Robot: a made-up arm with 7 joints.
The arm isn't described. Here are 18 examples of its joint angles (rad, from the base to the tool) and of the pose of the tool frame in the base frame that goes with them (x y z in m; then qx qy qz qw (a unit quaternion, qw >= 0)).
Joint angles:
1: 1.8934 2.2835 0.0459 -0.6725 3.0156 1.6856 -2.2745
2: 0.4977 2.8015 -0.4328 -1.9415 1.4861 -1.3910 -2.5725
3: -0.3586 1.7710 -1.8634 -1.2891 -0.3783 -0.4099 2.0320
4: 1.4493 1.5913 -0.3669 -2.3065 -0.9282 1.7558 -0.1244
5: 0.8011 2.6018 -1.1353 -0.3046 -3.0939 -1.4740 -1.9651
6: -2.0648 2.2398 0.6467 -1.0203 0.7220 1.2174 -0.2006
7: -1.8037 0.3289 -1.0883 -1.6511 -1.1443 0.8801 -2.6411
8: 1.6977 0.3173 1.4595 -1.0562 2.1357 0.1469 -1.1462
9: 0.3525 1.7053 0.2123 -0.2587 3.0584 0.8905 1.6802
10: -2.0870 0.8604 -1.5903 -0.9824 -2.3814 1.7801 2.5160
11: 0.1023 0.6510 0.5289 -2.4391 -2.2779 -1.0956 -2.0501
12: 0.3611 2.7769 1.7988 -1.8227 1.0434 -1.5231 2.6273
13: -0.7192 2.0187 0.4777 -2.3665 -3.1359 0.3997 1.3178
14: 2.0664 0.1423 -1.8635 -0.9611 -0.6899 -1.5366 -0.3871
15: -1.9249 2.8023 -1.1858 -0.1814 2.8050 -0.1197 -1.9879
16: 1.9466 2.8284 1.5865 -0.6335 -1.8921 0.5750 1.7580
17: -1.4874 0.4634 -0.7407 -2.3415 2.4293 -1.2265 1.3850
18: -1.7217 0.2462 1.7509 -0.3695 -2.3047 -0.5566 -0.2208
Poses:
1: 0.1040 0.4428 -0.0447 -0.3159 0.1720 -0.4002 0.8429
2: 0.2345 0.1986 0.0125 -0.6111 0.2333 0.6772 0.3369
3: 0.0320 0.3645 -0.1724 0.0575 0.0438 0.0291 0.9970
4: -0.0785 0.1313 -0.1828 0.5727 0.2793 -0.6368 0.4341
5: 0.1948 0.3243 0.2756 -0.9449 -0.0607 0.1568 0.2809
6: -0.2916 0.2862 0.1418 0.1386 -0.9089 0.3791 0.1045
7: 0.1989 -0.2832 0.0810 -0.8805 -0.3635 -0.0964 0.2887
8: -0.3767 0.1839 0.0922 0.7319 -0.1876 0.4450 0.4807
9: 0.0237 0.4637 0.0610 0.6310 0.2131 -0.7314 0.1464
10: 0.3809 -0.0651 0.2014 -0.0101 0.7507 0.4129 0.5156
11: 0.1686 0.1268 -0.0082 -0.3223 -0.5251 0.3258 0.7172
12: 0.0564 -0.1681 0.2759 -0.5555 0.2517 -0.7094 0.3532
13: 0.0724 -0.0037 0.2142 -0.6819 -0.0430 0.0958 0.7239
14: -0.2707 -0.3265 0.1078 -0.5461 -0.5834 0.2858 0.5289
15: -0.3209 0.3406 0.0149 0.6505 -0.3139 0.6556 0.2201
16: 0.4024 0.1999 -0.0937 0.5954 -0.4545 -0.5952 0.2910
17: 0.1134 -0.1779 0.0949 -0.9107 0.3272 0.2320 0.0984
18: 0.4627 0.0145 0.0639 0.4086 -0.7557 -0.3499 0.3735
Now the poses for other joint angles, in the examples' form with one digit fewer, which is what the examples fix.
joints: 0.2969 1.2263 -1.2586 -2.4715 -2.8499 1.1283 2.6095
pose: 0.004 -0.002 -0.204 -0.373 -0.834 -0.232 0.335
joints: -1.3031 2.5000 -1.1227 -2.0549 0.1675 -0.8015 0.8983
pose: 0.133 0.203 0.154 0.106 -0.625 -0.605 0.481
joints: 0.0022 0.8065 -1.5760 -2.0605 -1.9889 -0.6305 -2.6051
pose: -0.002 -0.069 -0.278 -0.441 0.259 -0.116 0.851
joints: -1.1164 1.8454 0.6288 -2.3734 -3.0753 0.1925 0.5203
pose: -0.031 0.012 0.222 -0.700 -0.368 -0.372 0.487
